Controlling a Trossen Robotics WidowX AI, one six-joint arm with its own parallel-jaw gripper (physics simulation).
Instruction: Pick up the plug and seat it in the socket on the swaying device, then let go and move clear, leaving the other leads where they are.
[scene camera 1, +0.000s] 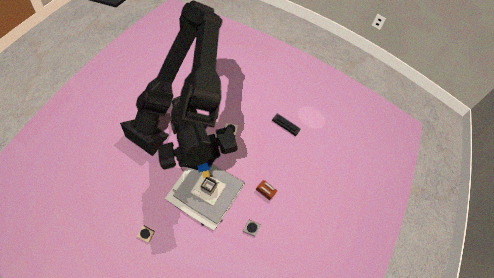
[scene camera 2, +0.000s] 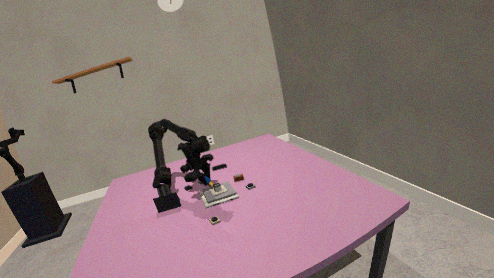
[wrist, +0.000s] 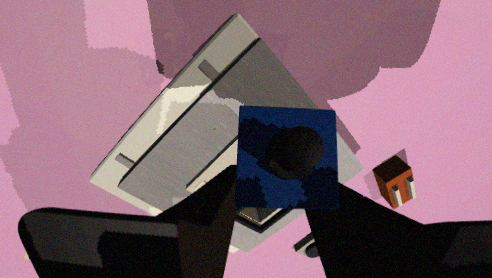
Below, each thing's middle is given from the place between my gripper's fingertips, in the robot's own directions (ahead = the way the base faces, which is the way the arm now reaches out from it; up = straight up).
Scene:
I see my gripper 2 cm short of the grey device (scene camera 1: 207, 200), 4 cm to the left of it and 4 cm above it. From my hand the other things lie so: blue plug (wrist: 287, 158) (1 cm behind, 1 cm to the left, 1 cm above).

